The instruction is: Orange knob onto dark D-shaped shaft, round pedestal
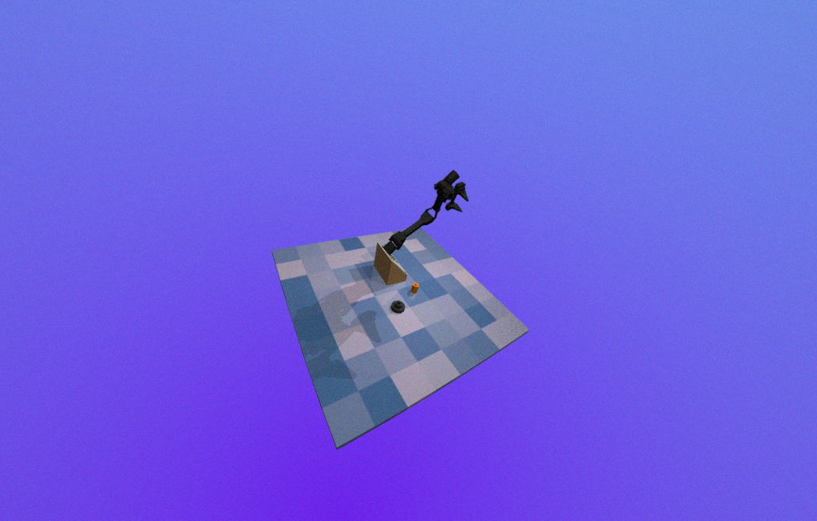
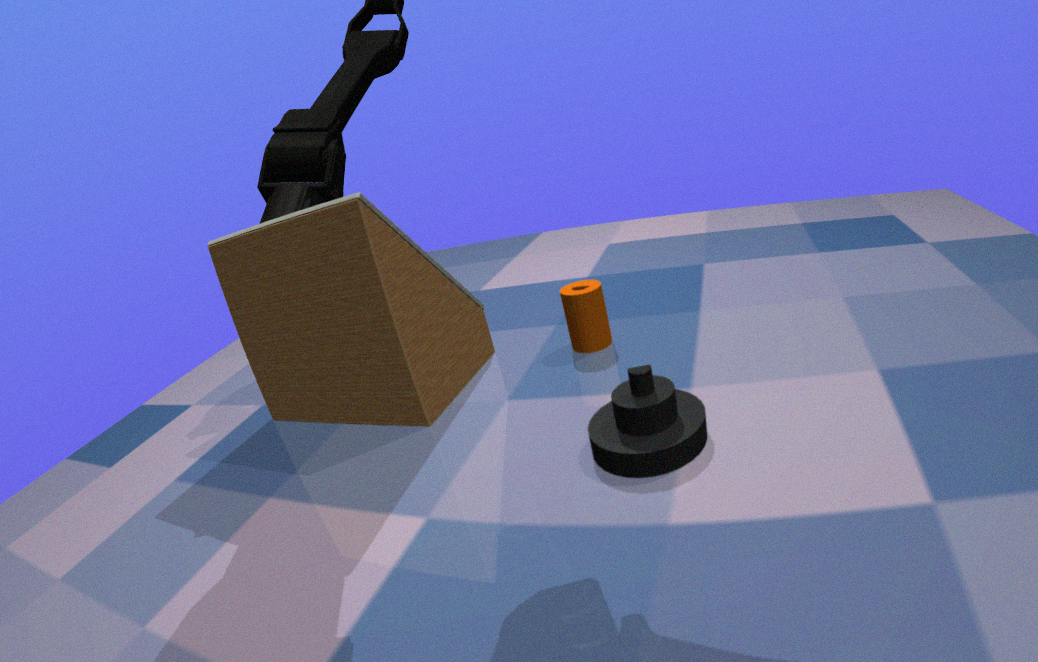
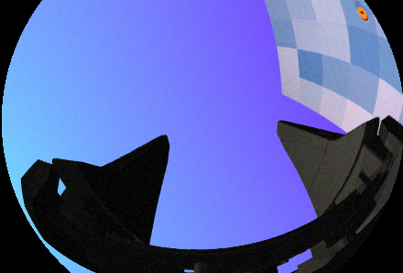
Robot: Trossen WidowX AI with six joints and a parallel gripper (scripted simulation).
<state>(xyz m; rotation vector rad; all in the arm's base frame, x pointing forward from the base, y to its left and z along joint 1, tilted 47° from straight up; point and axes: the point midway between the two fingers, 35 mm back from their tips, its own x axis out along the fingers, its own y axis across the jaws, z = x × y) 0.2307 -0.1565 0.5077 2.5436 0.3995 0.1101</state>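
Now: the orange knob 590 mm below my gripper tip, 160 mm to the right of it and 20 mm behind it. From my gripper tip the other things lie so: dark round pedestal 590 mm below, 340 mm to the right, 60 mm ahead.
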